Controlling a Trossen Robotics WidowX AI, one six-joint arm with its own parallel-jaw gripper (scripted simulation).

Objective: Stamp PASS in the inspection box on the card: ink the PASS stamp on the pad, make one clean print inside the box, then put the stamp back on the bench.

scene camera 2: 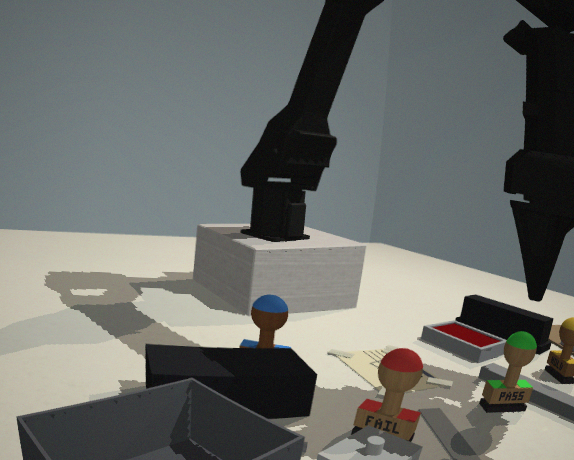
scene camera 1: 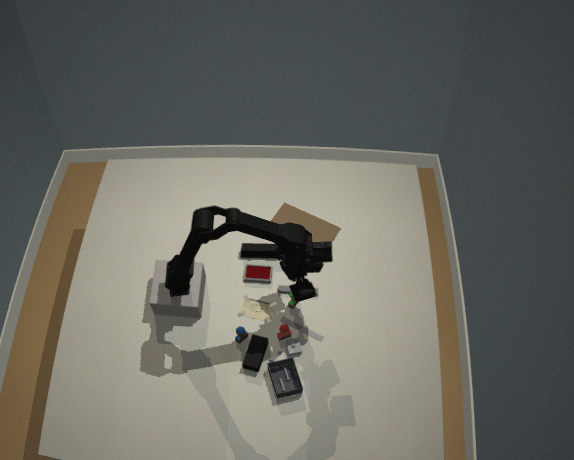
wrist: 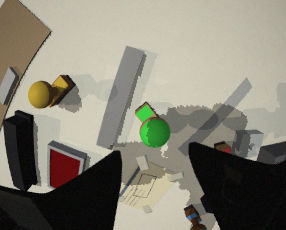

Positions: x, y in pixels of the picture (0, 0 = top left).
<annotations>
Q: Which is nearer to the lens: the pass stamp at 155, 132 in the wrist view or the grey bar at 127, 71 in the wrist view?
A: The pass stamp.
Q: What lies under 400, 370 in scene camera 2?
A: A red fail stamp.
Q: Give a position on a cream inspection card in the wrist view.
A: At 147, 183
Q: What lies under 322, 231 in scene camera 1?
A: A brown board.
</annotations>
